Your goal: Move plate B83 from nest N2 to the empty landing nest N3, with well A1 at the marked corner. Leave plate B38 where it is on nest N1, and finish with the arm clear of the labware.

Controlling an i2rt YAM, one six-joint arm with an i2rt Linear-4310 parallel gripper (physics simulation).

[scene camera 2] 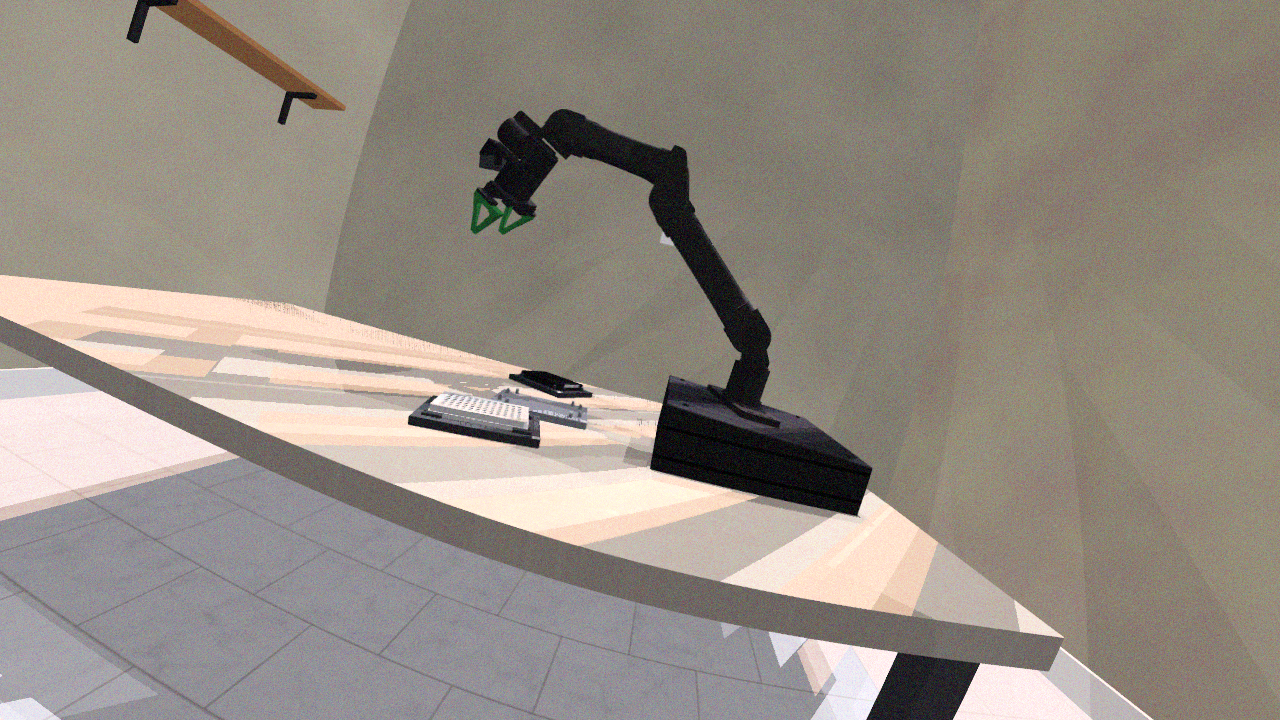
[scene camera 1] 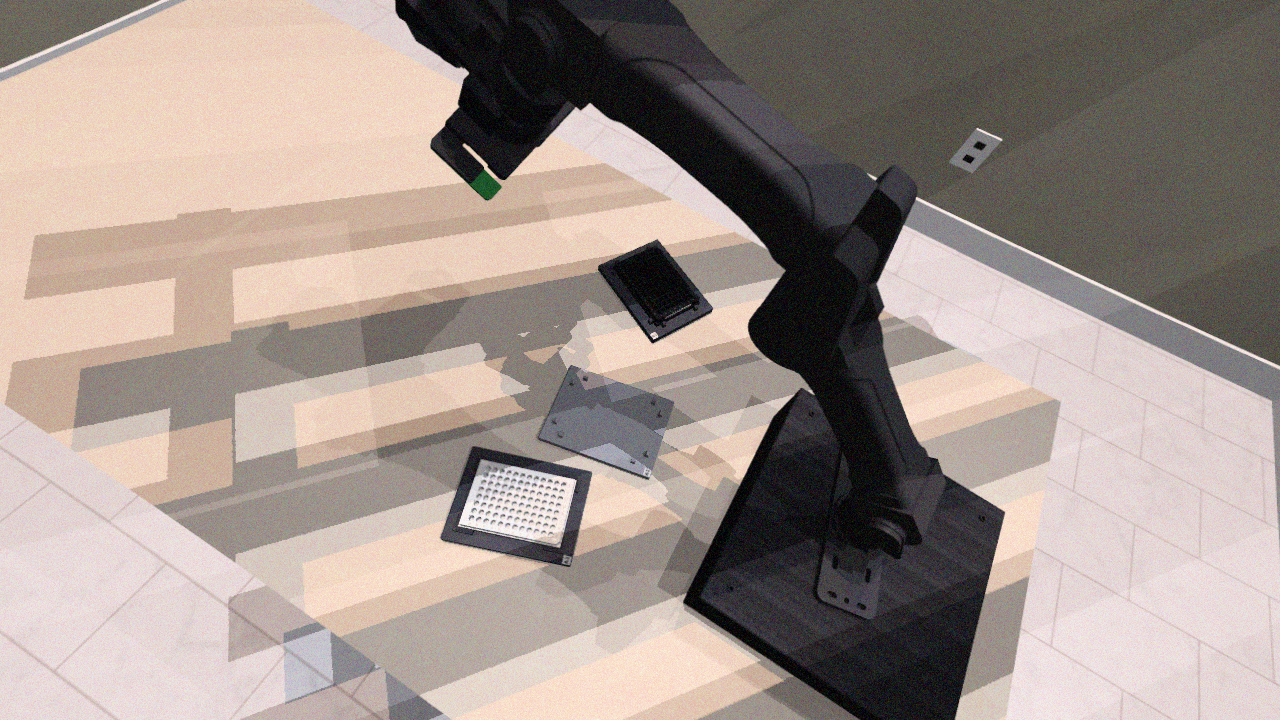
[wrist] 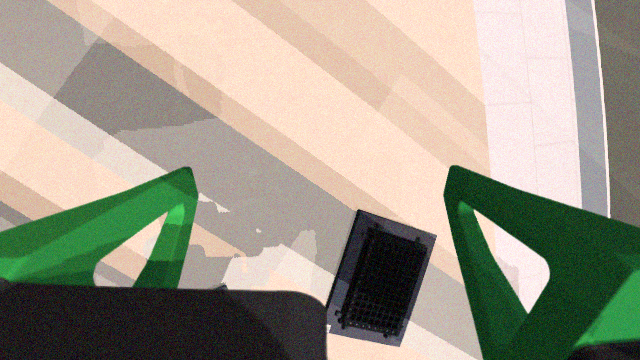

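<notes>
A white 96-well plate (scene camera 1: pixel 519 501) (scene camera 2: pixel 483 409) sits flat in a dark nest (scene camera 1: pixel 501 548) (scene camera 2: pixel 483 436). A black well plate (scene camera 1: pixel 656 279) (scene camera 2: pixel 550 380) (wrist: pixel 387 280) sits in another dark nest (scene camera 1: pixel 660 330) (wrist: pixel 341 288). The empty grey nest (scene camera 1: pixel 608 425) (scene camera 2: pixel 559 412), N3 by the task, lies between them with small posts upright. The nest labels and plate codes are too small to read, so I cannot tell which plate is B83. My gripper (scene camera 1: pixel 487 184) (scene camera 2: pixel 489 231) (wrist: pixel 320 180) is open and empty, high above the table, beyond the black plate's nest.
The arm's black base block (scene camera 1: pixel 913 608) (scene camera 2: pixel 751 465) stands on the table (scene camera 2: pixel 626 573) beside the nests. The arm reaches high over the table. A wooden wall shelf (scene camera 2: pixel 259 58) is at the upper left in scene camera 2. Patchy shadows cross the table.
</notes>
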